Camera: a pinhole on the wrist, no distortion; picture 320 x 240 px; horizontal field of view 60.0 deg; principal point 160.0 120.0 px. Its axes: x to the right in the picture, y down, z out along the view. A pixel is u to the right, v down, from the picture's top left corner.
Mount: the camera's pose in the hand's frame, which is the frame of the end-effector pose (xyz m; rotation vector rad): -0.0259 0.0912 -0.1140 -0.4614 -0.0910 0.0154
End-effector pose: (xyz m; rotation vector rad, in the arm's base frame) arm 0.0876 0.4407 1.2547 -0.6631 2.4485 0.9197
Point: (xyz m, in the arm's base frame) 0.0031 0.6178 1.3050
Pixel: 206 130
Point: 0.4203 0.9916 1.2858
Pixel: outside the picture
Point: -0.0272 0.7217 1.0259
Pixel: 300 16
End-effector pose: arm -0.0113 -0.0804 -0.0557 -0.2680 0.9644 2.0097
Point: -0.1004 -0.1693 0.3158
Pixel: 59 162
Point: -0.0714 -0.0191 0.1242
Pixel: 195 20
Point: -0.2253 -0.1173 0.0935
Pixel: 260 230
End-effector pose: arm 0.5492 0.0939 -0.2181 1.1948 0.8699 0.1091
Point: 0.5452 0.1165 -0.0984
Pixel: 109 36
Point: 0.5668 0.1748 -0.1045
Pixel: 247 140
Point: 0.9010 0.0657 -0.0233
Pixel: 286 120
